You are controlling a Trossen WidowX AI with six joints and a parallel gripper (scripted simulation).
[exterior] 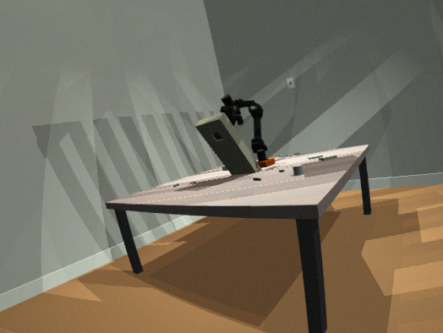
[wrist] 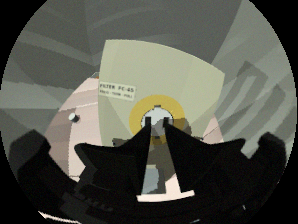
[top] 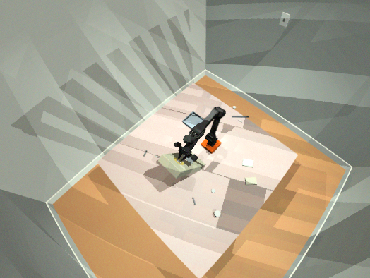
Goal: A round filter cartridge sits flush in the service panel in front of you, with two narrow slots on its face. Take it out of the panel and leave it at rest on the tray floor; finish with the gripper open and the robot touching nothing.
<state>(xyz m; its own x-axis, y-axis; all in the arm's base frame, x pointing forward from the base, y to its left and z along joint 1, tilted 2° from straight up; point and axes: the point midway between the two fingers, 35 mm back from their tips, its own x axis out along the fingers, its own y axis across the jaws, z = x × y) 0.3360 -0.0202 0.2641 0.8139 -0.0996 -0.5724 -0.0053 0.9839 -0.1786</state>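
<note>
The round grey filter cartridge lies 2 cm ahead of my gripper tip and 1 cm below it. Round my gripper tip: blue-grey tray 46 cm behind, 27 cm below, 24 cm to the right.
</note>
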